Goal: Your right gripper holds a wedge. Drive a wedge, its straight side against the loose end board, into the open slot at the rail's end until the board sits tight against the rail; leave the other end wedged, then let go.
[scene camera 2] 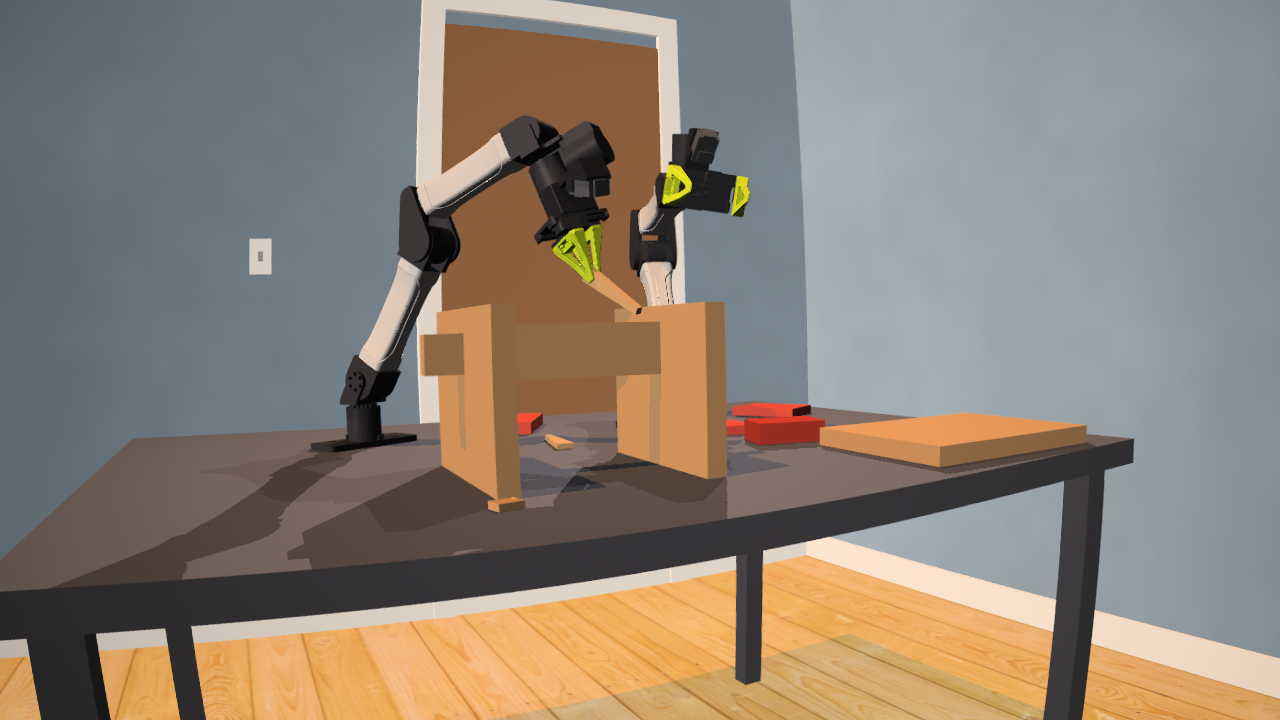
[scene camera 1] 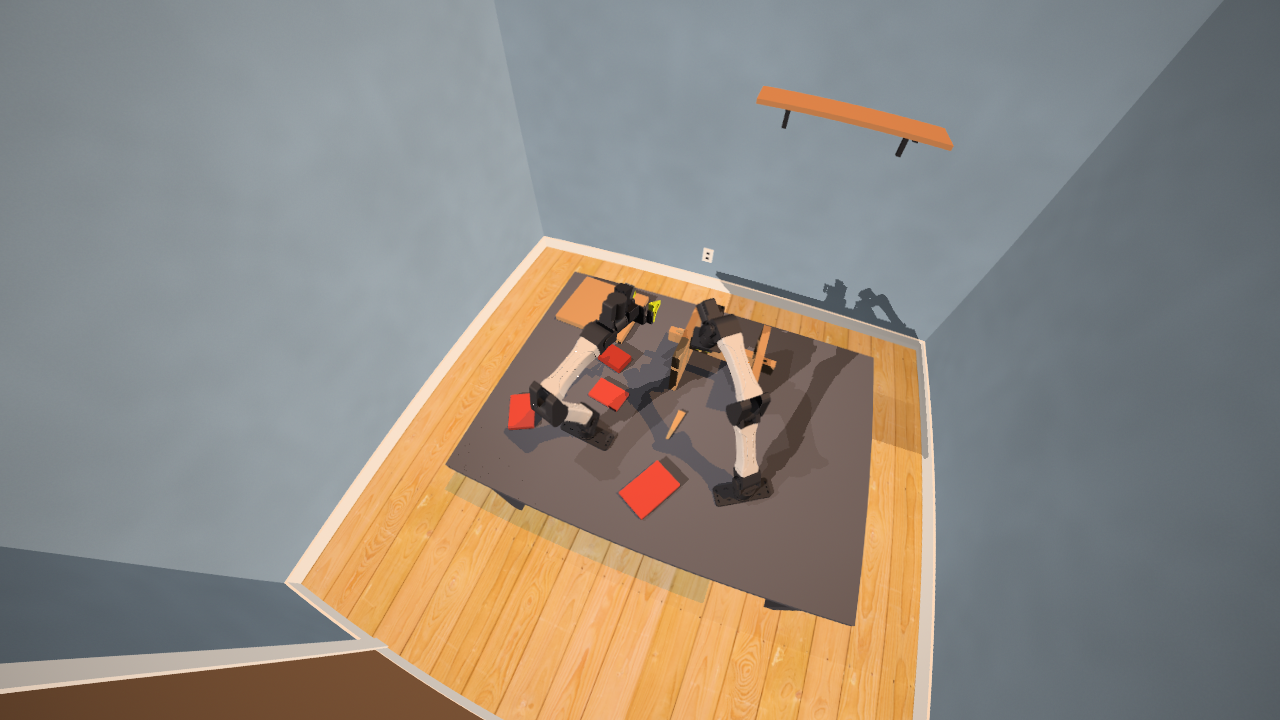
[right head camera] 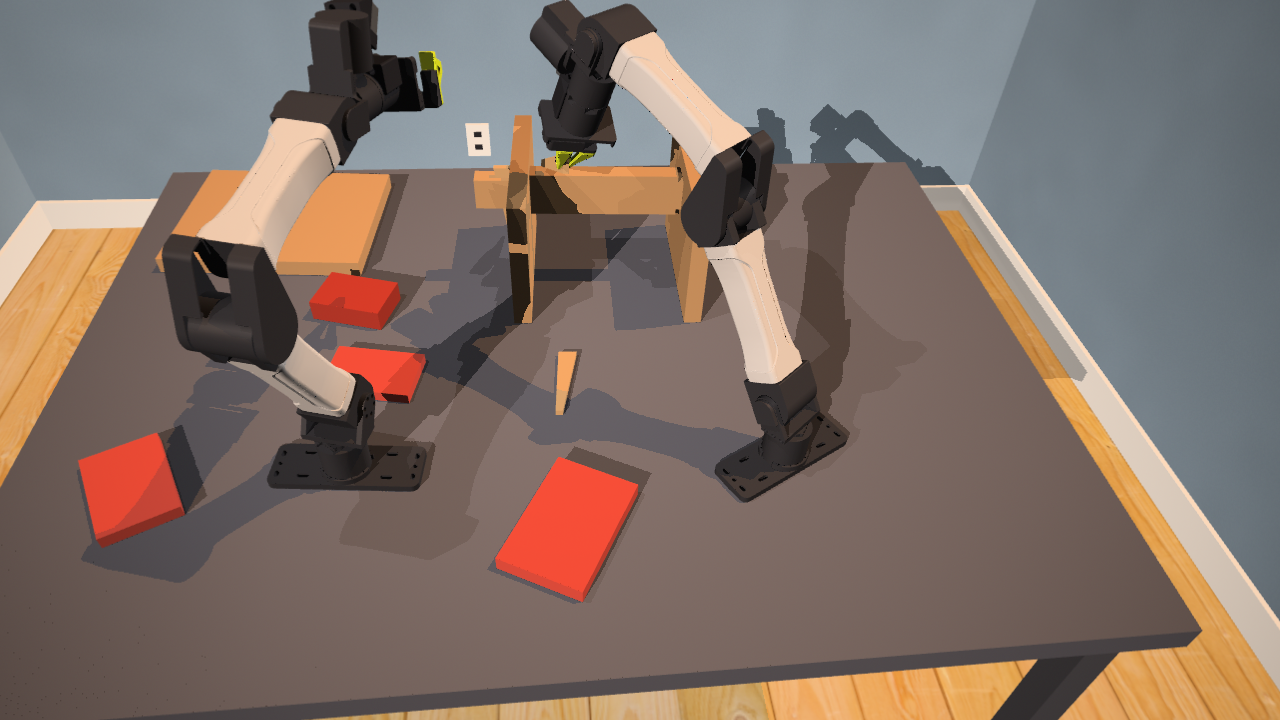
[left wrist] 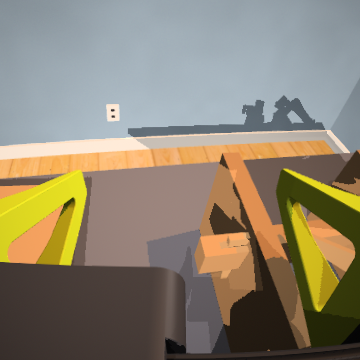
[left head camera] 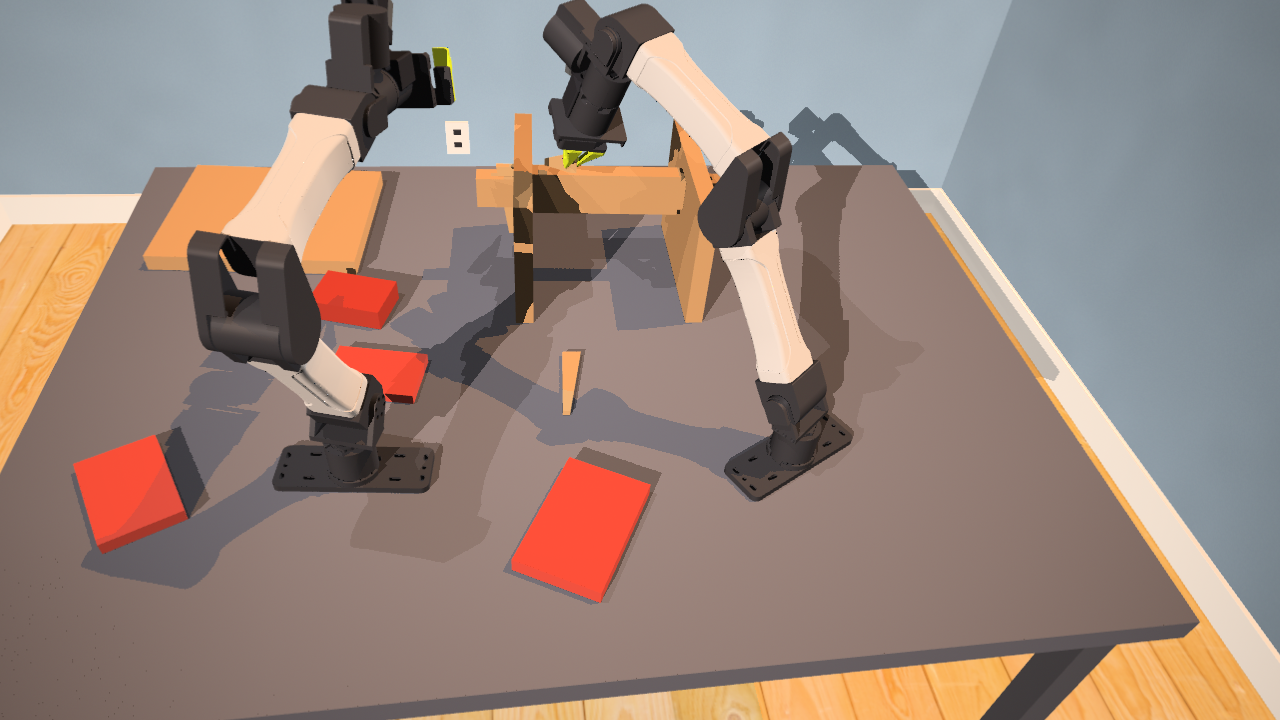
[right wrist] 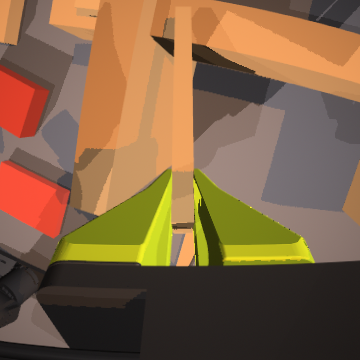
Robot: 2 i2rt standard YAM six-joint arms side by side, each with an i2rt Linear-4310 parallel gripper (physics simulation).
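Places are measured from the left arm's base along level axes (x ahead, y left, z up), in centimetres.
Pixels of known places: left gripper, fingertip midpoint: (scene camera 2: 720,192) (scene camera 1: 647,297) (right head camera: 406,67) (left wrist: 180,180) (left head camera: 414,63); right gripper, fingertip midpoint: (scene camera 2: 595,280) (scene camera 1: 700,346) (right head camera: 561,165) (left head camera: 568,165) (right wrist: 182,179); left arm's base, origin of the base link: (scene camera 1: 587,432) (right head camera: 349,469) (left head camera: 356,471) (right wrist: 27,277); right arm's base, origin of the base link: (scene camera 2: 365,444) (scene camera 1: 741,492) (right head camera: 781,456) (left head camera: 789,455).
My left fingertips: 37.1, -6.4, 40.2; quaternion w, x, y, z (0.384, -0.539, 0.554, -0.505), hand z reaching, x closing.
For each thing: its top centre in the pictures, then the offset to it from my left fingertips, as dx, dy, dz.
- rail, middle of its top: (right wrist: 334,51) (scene camera 2: 574,323) (left head camera: 607,170) (right head camera: 604,171) (scene camera 1: 722,344) +8.9, -27.0, -20.2
- second wedge, middle of its top: (left head camera: 571,380) (right head camera: 566,380) (right wrist: 186,259) (scene camera 2: 553,438) (scene camera 1: 675,424) -19.8, -22.2, -39.3
- small wooden piece, middle of its top: (scene camera 2: 506,500) +28.7, -41.5, -39.3
- flat wooden board, middle of its top: (scene camera 2: 954,426) (left head camera: 271,210) (right head camera: 280,213) (scene camera 1: 602,305) +18.9, +31.4, -37.4
My right gripper (left head camera: 572,162) (scene camera 2: 592,275) (right wrist: 182,179) is shut on a wooden wedge (scene camera 2: 614,290) (right wrist: 183,110), held slanted above the rail (left head camera: 617,189) (right head camera: 617,189) (scene camera 2: 581,344). The wedge's far end is close to one end board (left head camera: 522,143) (scene camera 2: 698,394) (left wrist: 260,220); contact is unclear. The rail's end protrudes past this board, with a small wedge piece there in the left wrist view. The other end board (left head camera: 691,286) (scene camera 2: 492,411) stands at the rail's opposite end; its slot is hard to see. My left gripper (scene camera 2: 709,189) (left wrist: 180,180) is open, raised away from the frame.
A second wedge (left head camera: 570,380) (right head camera: 564,380) (scene camera 1: 676,423) lies on the table. A small wooden piece (scene camera 2: 505,505) shows at one board's foot. Red blocks (left head camera: 581,528) (left head camera: 132,492) (left head camera: 359,298) and a flat wooden board (scene camera 2: 948,434) lie around the arms.
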